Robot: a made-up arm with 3 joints.
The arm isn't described. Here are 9 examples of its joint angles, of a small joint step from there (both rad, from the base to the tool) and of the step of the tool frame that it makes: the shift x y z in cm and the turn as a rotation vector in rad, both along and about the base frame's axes.
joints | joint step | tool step
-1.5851 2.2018 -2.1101 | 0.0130 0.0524 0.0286 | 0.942 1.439 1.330 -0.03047 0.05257 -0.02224
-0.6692 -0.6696 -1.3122 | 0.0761 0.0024 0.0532 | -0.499 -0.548 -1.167 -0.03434 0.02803 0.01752
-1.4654 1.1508 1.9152 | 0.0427 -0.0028 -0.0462 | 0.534 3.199 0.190 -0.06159 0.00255 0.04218
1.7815 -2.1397 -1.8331 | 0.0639 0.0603 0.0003 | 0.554 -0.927 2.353 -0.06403 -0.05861 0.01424
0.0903 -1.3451 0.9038 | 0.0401 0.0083 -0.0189 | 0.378 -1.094 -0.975 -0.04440 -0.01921 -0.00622
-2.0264 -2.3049 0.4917 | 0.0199 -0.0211 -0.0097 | 0.692 0.372 -0.736 -0.01333 -0.01596 -0.01553
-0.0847 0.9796 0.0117 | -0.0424 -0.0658 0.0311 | 0.171 2.507 1.452 0.06056 -0.03206 0.06277
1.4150 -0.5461 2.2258 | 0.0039 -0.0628 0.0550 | -0.544 0.923 2.779 0.04219 0.06664 -0.02006
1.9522 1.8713 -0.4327 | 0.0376 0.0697 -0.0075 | 0.545 -0.336 1.360 -0.03512 -0.06696 0.02063
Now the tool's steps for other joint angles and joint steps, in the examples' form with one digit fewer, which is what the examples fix.
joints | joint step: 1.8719 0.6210 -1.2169 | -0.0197 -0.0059 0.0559
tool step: 0.64 -2.18 -0.48 0.0653 0.0150 0.0293
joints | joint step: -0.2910 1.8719 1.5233 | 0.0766 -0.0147 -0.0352
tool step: 0.06 0.49 -2.02 -0.0664 0.0290 0.0227
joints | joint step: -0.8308 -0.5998 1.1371 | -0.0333 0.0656 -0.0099
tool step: 1.87 0.85 2.51 0.0249 0.0457 -0.0474
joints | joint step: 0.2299 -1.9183 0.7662 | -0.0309 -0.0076 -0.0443
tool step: 1.19 0.92 -1.58 0.0461 -0.0390 0.0163
